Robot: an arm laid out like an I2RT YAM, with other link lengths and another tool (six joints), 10 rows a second.
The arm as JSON. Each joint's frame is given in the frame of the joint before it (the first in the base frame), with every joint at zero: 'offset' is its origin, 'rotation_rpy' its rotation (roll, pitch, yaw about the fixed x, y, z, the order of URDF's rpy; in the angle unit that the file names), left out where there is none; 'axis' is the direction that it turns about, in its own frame. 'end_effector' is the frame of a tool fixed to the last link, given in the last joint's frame.
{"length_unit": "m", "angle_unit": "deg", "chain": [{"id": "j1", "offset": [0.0, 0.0, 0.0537], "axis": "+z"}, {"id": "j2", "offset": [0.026, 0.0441, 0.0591], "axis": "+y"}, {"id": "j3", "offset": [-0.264, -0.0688, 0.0], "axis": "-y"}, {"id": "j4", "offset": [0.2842, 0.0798, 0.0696], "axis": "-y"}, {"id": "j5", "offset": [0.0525, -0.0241, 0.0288], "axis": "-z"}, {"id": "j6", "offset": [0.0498, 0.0, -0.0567], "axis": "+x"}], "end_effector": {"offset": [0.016, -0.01, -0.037], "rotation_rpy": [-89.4, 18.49, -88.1]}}
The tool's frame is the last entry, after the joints.
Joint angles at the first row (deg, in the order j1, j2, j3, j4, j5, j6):
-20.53 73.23 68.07 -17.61 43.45 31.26
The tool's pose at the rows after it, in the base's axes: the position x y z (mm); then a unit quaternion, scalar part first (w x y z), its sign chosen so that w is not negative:
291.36 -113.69 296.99 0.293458 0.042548 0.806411 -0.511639
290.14 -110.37 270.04 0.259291 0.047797 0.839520 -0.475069
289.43 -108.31 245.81 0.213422 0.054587 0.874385 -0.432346
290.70 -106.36 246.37 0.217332 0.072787 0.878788 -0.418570
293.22 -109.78 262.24 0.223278 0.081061 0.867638 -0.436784
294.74 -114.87 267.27 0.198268 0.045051 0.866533 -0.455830
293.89 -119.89 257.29 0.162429 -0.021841 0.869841 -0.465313
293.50 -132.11 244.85 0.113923 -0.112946 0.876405 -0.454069
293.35 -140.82 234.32 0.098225 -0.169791 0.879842 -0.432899
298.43 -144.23 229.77 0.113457 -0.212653 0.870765 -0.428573
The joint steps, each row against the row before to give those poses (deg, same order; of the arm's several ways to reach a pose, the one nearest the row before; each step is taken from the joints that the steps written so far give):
0.05 0.39 -1.16 -0.97 -2.02 -0.04
-0.18 2.28 -1.52 -5.12 -1.18 5.16
-0.51 3.62 -0.01 -6.56 -1.81 5.28
-0.01 0.45 0.76 -1.84 -0.78 3.22
0.02 0.01 2.71 -0.53 1.96 -0.49
-0.02 1.27 1.86 -0.19 1.46 -5.54
-0.21 1.07 -1.19 2.05 -0.33 -8.75
-1.56 2.49 -0.20 0.75 -3.05 -11.18
-1.47 1.43 -0.59 0.80 -4.08 -6.46
-0.27 0.24 -0.83 3.29 -3.60 -5.04

